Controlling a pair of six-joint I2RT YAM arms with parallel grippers.
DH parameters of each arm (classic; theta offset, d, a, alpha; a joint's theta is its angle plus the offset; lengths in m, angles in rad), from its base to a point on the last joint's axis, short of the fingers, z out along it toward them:
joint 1: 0 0.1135 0.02 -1.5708
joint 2: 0 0 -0.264 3.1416
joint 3: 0.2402 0 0.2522 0
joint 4: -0.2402 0 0.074 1.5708
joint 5: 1.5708 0 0 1.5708
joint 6: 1.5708 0.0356 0 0
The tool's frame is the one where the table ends.
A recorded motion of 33 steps. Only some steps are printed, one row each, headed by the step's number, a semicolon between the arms.
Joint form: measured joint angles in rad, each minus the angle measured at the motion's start. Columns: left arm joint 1, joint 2, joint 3, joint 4, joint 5, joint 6; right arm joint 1, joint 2, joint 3, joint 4, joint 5, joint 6.
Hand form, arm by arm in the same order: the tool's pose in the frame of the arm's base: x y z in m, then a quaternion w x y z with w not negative. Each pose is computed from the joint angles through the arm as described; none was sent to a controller.
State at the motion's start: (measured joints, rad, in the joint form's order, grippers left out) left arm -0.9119 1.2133 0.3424 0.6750 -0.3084 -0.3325; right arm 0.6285 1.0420 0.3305 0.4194 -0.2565 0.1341
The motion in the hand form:
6: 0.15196 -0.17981 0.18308 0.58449 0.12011 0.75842 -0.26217; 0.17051 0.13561 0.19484 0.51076 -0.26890 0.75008 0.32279
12: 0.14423 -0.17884 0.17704 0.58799 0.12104 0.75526 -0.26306; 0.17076 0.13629 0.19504 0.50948 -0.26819 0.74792 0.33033
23: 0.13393 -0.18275 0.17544 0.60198 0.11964 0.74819 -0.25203; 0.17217 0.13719 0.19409 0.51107 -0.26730 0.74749 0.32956
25: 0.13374 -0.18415 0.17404 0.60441 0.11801 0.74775 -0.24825; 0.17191 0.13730 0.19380 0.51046 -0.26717 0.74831 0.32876
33: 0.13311 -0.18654 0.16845 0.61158 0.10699 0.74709 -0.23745; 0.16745 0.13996 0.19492 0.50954 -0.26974 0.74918 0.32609
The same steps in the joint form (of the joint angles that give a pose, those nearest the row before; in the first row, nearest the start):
6: -0.0069 0.0267 -0.0282 0.0599 -0.0260 0.0046; 0.0000 0.0191 0.0000 0.0275 -0.0122 0.0080
12: -0.0351 0.0286 -0.0633 0.1049 -0.0534 0.0053; 0.0000 0.0240 -0.0004 0.0397 -0.0241 0.0183
23: -0.0942 0.0332 -0.0805 0.1446 -0.1374 0.0229; 0.0000 0.0377 0.0000 0.0557 -0.0210 0.0183
25: -0.1003 0.0484 -0.0805 0.1610 -0.1522 0.0259; 0.0015 0.0374 -0.0004 0.0534 -0.0183 0.0183
33: -0.1148 0.0950 -0.0877 0.2186 -0.2003 0.0259; 0.0275 0.0207 -0.0004 0.0329 0.0073 0.0187

